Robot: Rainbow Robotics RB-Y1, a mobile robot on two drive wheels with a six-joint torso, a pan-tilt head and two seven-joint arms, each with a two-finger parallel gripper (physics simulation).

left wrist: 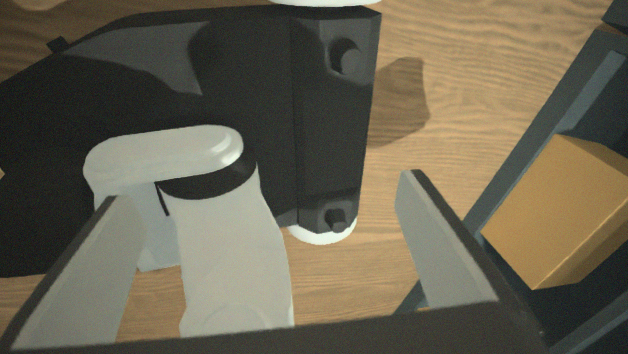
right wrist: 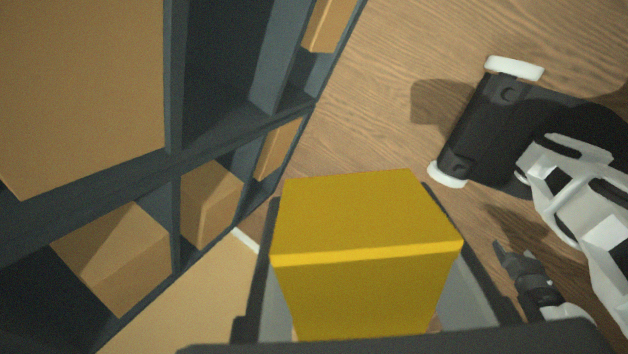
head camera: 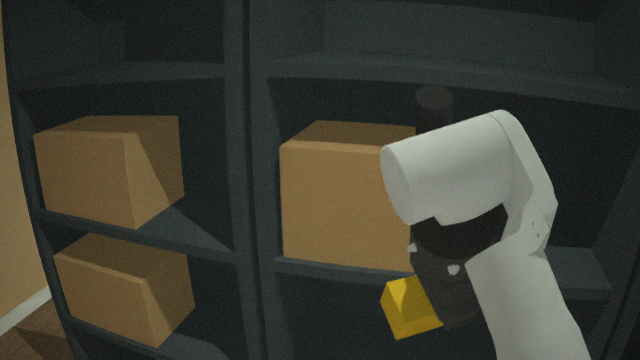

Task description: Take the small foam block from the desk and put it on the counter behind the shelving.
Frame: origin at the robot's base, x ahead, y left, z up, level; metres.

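Seen in the pictures: left gripper, between the fingertips: [left wrist: 269,200] [right wrist: 510,246]; right gripper, between the fingertips: [right wrist: 347,201] [head camera: 440,304].
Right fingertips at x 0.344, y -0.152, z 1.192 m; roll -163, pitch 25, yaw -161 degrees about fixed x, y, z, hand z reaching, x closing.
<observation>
Offsets run from my right fingertips to a thing's top centre. "spot": to the spot under its first point. Level surfaces: height alone.
The small foam block {0.017 m back, 0.027 m left, 0.053 m up} [head camera: 411,309] [right wrist: 362,295] is a yellow block, held off any surface in front of the shelving. My right gripper [right wrist: 347,201] is shut on it, with one finger on each side; in the head view its fingertips are hidden. My left gripper [left wrist: 269,200] [right wrist: 510,246] is open and empty, its fingers wide apart above the robot's base and floor. The dark shelving [head camera: 237,175] [left wrist: 537,117] [right wrist: 173,75] fills most of the head view. The desk and the counter do not show.
Brown boxes {spot: 0.471 m ahead, 0.101 m left, 0.040 m down} [head camera: 345,200] [left wrist: 555,205] [right wrist: 80,100] stand on the shelves. The robot's black wheeled base [left wrist: 330,125] [right wrist: 480,120] stands on the wooden floor {1.192 m down} [left wrist: 465,90] [right wrist: 380,55], close to the shelving. A tan wall [head camera: 20,240] [right wrist: 200,295] lies past the shelving's end.
</observation>
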